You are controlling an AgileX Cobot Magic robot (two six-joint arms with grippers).
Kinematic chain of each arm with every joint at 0, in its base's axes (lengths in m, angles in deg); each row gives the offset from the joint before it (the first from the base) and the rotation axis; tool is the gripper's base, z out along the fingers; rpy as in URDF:
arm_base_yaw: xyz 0 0 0.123 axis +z
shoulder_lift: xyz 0 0 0 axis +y
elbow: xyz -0.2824 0 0.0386 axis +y
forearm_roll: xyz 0.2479 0 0.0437 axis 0.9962 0 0.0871
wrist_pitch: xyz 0 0 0 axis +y
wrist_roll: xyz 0.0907 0 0.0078 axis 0.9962 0 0.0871
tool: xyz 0 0 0 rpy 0 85 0
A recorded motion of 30 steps. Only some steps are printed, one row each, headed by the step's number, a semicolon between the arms.
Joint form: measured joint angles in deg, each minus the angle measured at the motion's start. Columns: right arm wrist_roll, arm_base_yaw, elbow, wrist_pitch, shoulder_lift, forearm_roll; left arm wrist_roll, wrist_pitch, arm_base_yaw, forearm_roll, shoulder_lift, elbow.
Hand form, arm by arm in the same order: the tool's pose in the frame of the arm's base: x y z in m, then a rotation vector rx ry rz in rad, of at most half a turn. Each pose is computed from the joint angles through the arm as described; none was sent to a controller.
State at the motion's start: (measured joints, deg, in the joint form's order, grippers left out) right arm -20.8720 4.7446 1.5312 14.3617 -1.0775 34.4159; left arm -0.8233 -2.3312 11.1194 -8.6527 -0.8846 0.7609
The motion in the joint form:
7: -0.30 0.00 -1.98 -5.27 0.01 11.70; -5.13 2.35 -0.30 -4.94 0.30 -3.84
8: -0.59 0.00 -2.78 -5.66 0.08 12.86; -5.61 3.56 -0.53 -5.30 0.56 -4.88
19: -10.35 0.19 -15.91 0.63 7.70 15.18; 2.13 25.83 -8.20 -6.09 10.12 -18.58
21: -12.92 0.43 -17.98 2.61 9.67 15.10; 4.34 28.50 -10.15 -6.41 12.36 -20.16
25: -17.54 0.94 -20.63 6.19 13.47 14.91; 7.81 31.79 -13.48 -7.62 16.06 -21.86
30: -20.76 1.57 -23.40 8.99 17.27 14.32; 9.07 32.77 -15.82 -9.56 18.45 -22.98
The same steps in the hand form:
7: 0.0530 0.0149 0.2068 0.1837 1.5781 0.4905; 0.0509 0.0097 0.2317 -0.3721 1.3715 -0.1258
8: 0.0524 0.0146 0.2120 0.1942 1.5576 0.5024; 0.0505 0.0089 0.2357 -0.3773 1.3776 -0.1445
19: 0.0510 0.0225 0.2751 0.0069 1.5388 0.4611; 0.0558 -0.0064 0.2720 -0.1546 1.7285 -0.2080
21: 0.0528 0.0252 0.2830 -0.0532 1.5586 0.4435; 0.0589 -0.0095 0.2748 -0.0898 1.7897 -0.2166
25: 0.0585 0.0303 0.2905 -0.1631 1.6123 0.4149; 0.0650 -0.0153 0.2759 0.0147 1.8812 -0.2452
30: 0.0650 0.0346 0.2988 -0.2543 1.6534 0.3961; 0.0692 -0.0202 0.2785 0.0595 1.9171 -0.2965

